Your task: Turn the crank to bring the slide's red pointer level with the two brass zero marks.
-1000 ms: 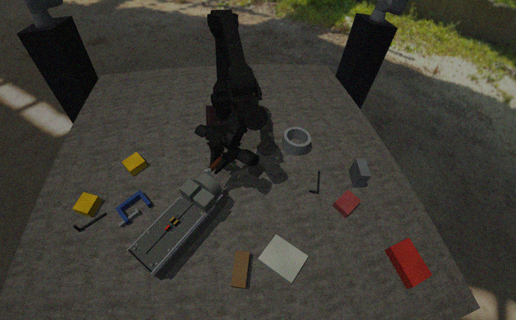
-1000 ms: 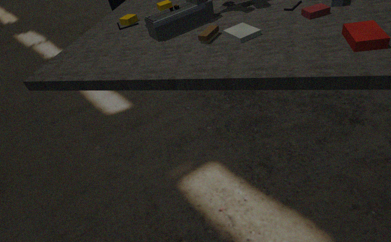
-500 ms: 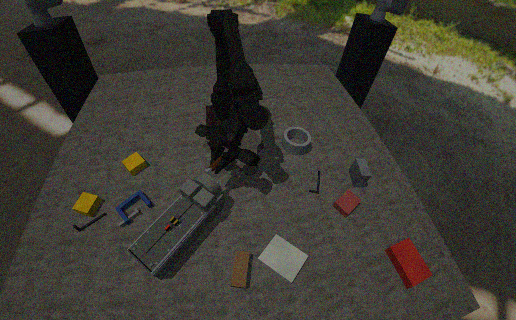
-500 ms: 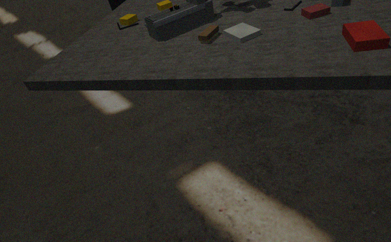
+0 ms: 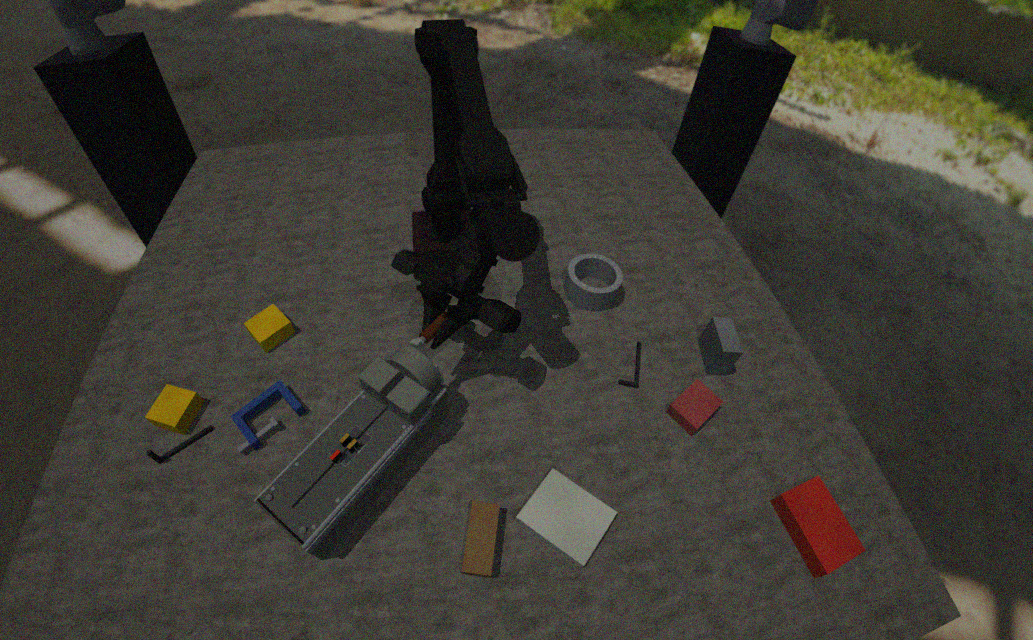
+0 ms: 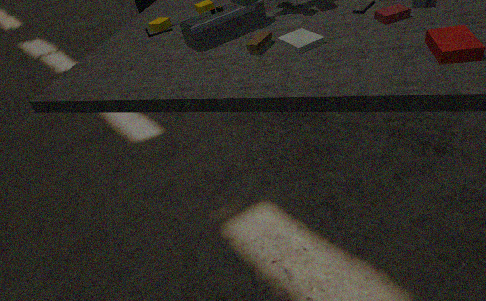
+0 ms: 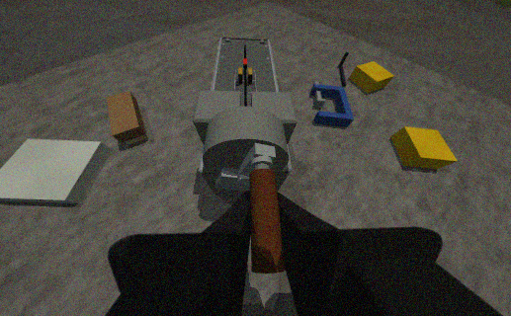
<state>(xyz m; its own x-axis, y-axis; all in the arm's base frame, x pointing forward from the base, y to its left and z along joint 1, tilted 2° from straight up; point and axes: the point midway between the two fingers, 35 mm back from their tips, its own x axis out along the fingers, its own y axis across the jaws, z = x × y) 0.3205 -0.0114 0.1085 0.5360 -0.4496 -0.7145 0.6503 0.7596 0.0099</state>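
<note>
Right now the red pointer is 150 mm ahead of my gripper tip, 110 mm to the right of it and 10 mm below it. Also, from my gripper tip: white plate: 220 mm ahead, 170 mm to the left, 80 mm below; brown crank handle: 10 mm behind, 10 mm to the left, 20 mm above; brown block: 240 mm ahead, 60 mm to the left, 80 mm below.
</note>
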